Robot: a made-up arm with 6 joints.
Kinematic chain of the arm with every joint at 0, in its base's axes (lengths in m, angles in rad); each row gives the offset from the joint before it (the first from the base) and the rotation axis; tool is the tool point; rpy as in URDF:
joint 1: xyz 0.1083 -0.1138 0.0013 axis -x
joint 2: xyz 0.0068 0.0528 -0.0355 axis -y
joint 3: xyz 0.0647 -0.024 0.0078 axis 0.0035 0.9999 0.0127
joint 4: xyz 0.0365 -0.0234 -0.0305 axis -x
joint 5: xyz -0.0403 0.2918 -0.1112 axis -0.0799 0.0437 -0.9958
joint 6: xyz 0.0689 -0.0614 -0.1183 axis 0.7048 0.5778 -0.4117
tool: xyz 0.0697 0.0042 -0.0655 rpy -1.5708 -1.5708 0
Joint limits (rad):
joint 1: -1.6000..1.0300
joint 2: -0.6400..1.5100
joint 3: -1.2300..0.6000
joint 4: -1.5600..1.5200
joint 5: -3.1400..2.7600
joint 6: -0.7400..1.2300
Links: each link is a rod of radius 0.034 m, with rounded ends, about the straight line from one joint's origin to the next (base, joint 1, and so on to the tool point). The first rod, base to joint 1, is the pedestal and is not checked.
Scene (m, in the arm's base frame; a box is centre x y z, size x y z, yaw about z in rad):
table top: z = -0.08
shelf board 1: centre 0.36 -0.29 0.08 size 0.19 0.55 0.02 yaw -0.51
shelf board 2: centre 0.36 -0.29 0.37 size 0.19 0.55 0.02 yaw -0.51
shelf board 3: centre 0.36 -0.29 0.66 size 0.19 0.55 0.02 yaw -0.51
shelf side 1: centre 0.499 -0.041 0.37 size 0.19 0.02 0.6 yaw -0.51
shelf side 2: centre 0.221 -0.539 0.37 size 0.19 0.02 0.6 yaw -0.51
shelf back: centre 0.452 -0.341 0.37 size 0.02 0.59 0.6 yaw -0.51
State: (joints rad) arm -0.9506 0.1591 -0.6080 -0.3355 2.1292 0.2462
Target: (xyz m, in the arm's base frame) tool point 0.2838 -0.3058 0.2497
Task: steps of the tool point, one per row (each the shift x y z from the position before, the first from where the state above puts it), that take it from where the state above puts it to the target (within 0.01 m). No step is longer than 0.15 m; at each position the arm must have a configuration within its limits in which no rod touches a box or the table.
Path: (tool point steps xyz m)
1: 0.0624 -0.0644 0.0377
2: 0.0301 -0.0792 0.0486
3: -0.0119 -0.0811 0.0534
4: 0.0132 -0.1125 0.0515
5: -0.0097 -0.1296 0.0125
6: -0.0345 -0.1269 -0.0318

